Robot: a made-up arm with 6 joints.
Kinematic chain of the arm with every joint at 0, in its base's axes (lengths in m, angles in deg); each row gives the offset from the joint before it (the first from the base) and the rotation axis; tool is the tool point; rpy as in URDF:
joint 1: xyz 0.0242 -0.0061 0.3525 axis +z
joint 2: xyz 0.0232 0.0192 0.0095 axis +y
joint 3: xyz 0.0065 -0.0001 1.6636 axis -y
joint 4: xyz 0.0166 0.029 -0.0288 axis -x
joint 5: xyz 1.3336 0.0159 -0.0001 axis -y
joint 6: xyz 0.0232 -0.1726 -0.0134 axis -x
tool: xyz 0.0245 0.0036 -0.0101 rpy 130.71 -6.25 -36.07
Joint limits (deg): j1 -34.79..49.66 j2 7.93..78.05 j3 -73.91..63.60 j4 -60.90..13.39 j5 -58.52..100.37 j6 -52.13..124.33
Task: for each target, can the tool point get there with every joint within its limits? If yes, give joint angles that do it. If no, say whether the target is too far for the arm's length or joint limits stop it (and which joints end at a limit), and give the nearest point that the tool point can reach.
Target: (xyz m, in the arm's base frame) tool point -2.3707 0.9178 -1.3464
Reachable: no: joint limits stop it (at a limit: joint 1, joint 2, joint 4) | nearest point 0.3869 0.4376 -0.1839 | short by 3.031 m
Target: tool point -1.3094 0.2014 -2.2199
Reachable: no: joint limits stop it (at a limit: joint 1, joint 2, joint 4) | nearest point 0.5254 0.5747 -0.3961 | short by 2.614 m
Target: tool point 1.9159 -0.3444 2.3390
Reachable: yes | joints -6.93 20.49 42.65 -9.49 -46.46 78.30
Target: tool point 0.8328 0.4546 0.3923
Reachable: yes | joints 36.93 31.77 -57.87 -1.07 76.94 69.63
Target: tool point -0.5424 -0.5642 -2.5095
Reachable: no: joint limits stop it (at a limit: joint 1, joint 2) | nearest point 0.7525 -0.6505 -0.5243 | short by 2.372 m
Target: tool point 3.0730 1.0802 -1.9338
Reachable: no: too far | nearest point 2.2670 0.7930 -0.5113 | short by 1.660 m
